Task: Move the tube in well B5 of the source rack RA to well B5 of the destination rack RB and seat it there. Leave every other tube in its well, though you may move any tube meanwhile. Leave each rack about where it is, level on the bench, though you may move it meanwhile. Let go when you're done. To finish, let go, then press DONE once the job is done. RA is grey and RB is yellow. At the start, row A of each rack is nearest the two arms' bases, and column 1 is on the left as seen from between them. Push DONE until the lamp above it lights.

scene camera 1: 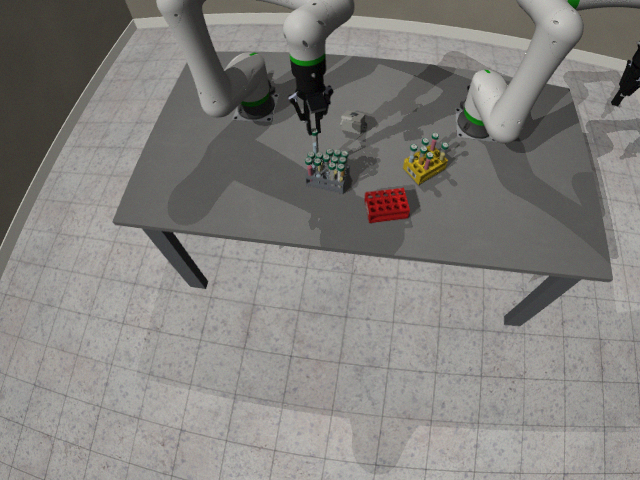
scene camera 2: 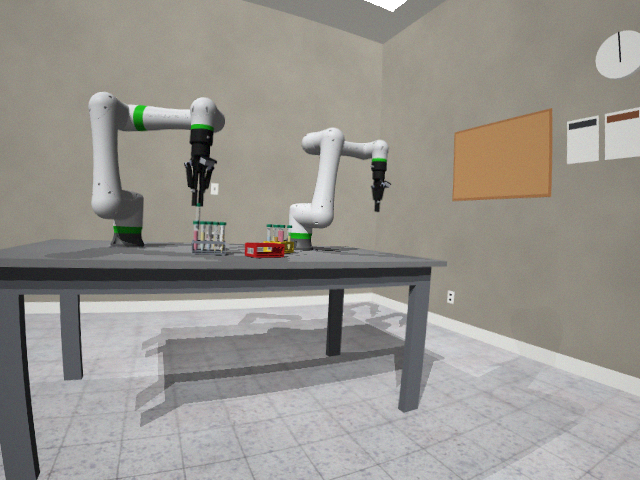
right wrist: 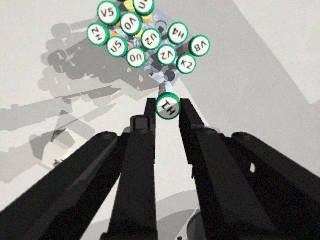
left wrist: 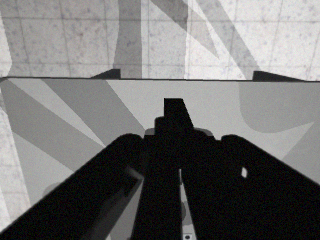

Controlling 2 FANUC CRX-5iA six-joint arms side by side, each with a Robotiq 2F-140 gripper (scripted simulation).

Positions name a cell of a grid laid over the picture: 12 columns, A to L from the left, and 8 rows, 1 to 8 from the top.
Labels:
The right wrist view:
my right gripper: G4
grey rack RA: F3
green-capped tube marked h1: G4

